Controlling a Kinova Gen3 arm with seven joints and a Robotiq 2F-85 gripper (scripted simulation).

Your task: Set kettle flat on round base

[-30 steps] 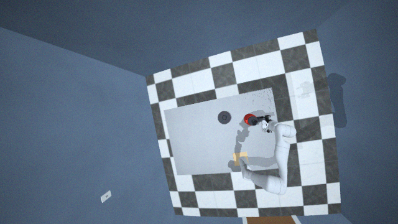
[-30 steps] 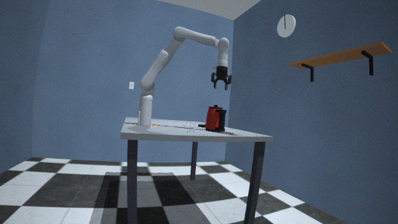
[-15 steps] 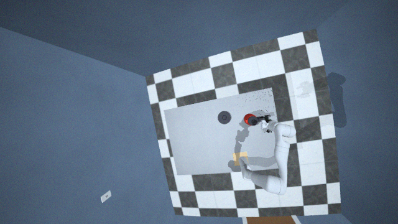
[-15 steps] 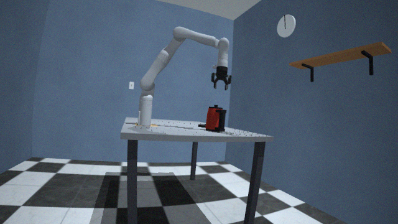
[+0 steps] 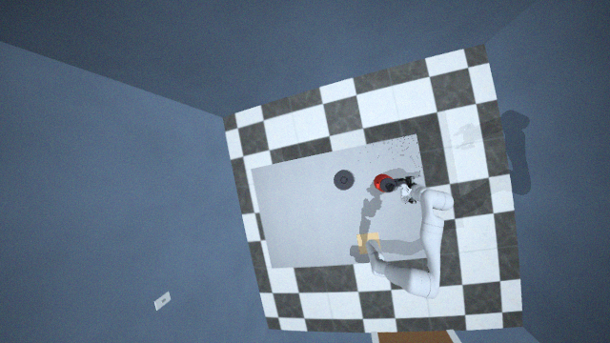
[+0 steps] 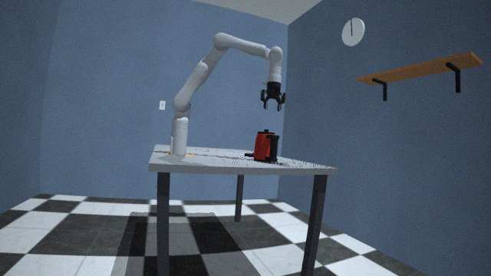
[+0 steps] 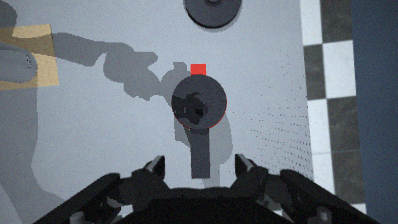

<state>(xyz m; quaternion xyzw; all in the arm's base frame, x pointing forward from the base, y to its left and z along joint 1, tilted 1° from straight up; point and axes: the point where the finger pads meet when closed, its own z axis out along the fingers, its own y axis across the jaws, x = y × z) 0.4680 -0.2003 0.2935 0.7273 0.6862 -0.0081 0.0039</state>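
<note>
Right now the red kettle is 200 mm below my hand and 30 mm to the left of it. Also, from my hand: round black base 340 mm to the left, 280 mm below, 60 mm ahead.
</note>
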